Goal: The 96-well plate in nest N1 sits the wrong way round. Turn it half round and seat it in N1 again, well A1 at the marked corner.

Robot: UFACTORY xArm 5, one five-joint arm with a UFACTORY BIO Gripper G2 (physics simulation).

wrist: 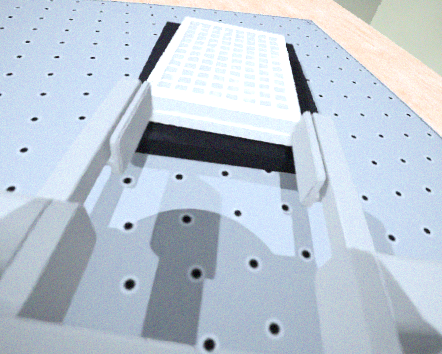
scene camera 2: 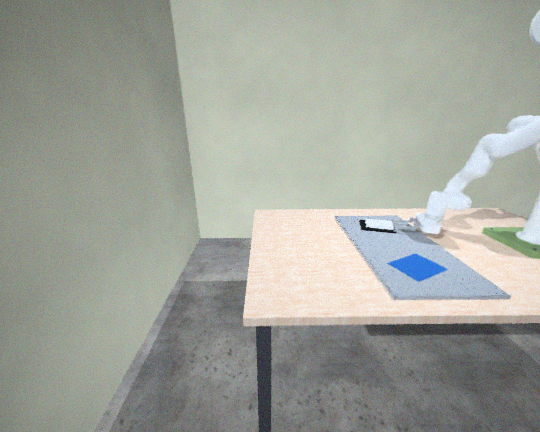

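Observation:
The white 96-well plate (scene camera 2: pixel 380 224) (wrist: pixel 225 65) lies on the black nest (scene camera 2: pixel 363 228) (wrist: pixel 215 149), wells up. The nest's dark rim shows on both long sides and at the near end. I cannot tell if the plate is fully seated. The A1 mark and well A1 cannot be made out. My gripper (scene camera 2: pixel 404 224) (wrist: pixel 221 137) is shut as far as it goes, its two fingers still well apart, with nothing held between them. In the wrist view the fingertips are at the two near corners of the plate, one on each side.
The nest is on a grey-blue perforated board (scene camera 2: pixel 450 286) (wrist: pixel 55 105) near its far end. A blue square (scene camera 2: pixel 417 267) lies on the board nearer the front. The wooden table (scene camera 2: pixel 290 265) surrounds the board. The arm's green base plate (scene camera 2: pixel 502 239) is at the right.

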